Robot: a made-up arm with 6 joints.
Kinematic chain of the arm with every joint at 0, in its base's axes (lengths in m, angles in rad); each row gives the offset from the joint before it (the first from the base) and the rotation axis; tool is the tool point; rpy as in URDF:
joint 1: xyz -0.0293 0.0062 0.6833 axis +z
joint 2: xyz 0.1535 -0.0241 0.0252 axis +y
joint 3: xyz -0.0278 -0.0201 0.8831 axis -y
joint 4: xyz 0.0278 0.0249 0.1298 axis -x
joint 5: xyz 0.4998 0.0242 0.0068 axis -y
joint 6: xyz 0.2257 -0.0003 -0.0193 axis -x
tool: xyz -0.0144 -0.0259 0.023 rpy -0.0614 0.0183 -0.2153
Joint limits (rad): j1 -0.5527..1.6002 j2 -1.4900..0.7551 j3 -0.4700..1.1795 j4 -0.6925..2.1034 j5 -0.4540..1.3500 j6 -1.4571..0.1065
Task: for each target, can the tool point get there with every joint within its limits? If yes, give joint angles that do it. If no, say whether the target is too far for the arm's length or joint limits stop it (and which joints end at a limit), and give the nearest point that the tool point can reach.
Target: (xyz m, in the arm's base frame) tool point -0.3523 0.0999 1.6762
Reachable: yes | joints -0.3036 -1.2007 -0.3051 0.7384 0.2537 -1.2119
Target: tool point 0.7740 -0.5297 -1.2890
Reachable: no: too far | nearest point 0.8432 -0.5563 0.7052 | short by 1.996 m
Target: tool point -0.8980 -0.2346 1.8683
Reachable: yes | joints 0.2966 -0.9785 0.7928 1.0062 0.4007 -1.3060
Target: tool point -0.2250 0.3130 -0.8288
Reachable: no: joint limits stop it (at a limit: joint 1, joint 2, joint 3, joint 5, joint 6) | nearest point -0.0586 0.9880 0.7156 | short by 1.694 m
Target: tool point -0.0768 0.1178 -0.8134
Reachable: no: joint limits stop it (at a limit: joint 1, joint 2, joint 3, joint 5, joint 6) | nearest point -0.0442 0.9871 0.7151 | short by 1.759 m
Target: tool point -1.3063 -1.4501 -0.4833
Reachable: no: too far | nearest point -0.9465 -1.0398 0.7037 | short by 1.306 m
